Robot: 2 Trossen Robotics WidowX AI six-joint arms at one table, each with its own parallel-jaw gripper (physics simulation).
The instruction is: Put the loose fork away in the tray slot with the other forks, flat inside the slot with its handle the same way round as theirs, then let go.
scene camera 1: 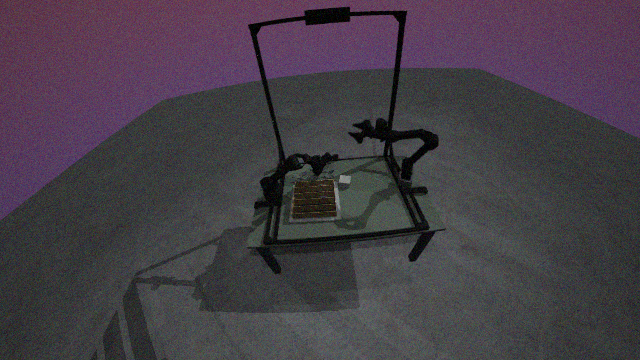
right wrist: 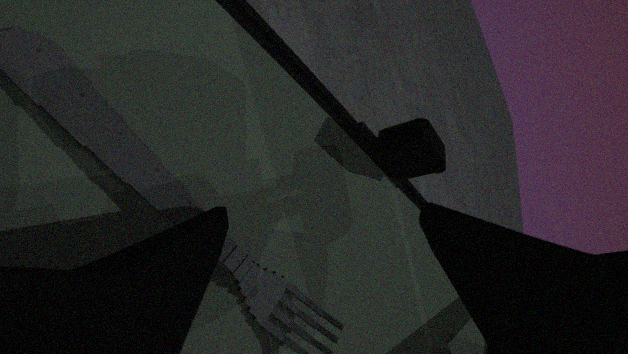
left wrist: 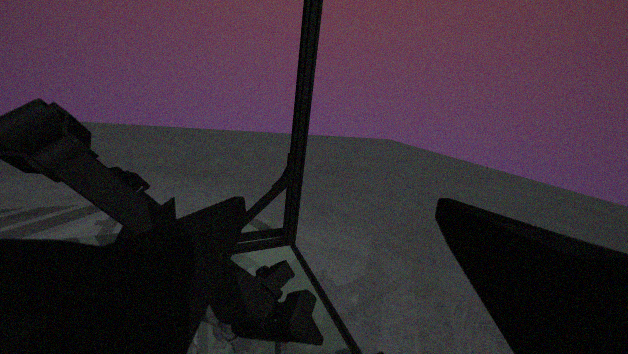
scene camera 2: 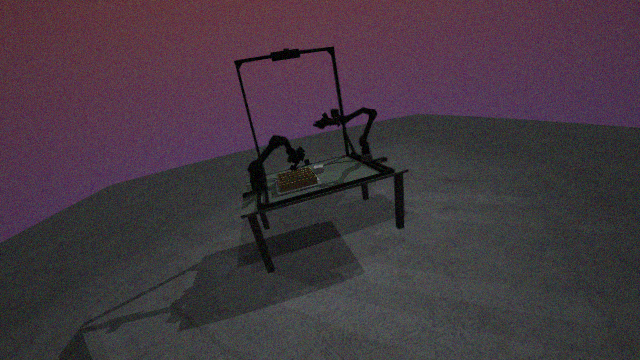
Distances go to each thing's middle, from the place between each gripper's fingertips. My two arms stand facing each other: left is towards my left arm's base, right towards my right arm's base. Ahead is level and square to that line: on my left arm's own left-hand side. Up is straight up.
Labels:
Right now the cutlery tray [scene camera 1: 317, 207] is 23 cm ahead of my left hand, 28 cm to the right of it and 37 cm below it.
Right now my right hand is 340 mm short of the cutlery tray, 100 mm to the left of it and 10 mm above it.

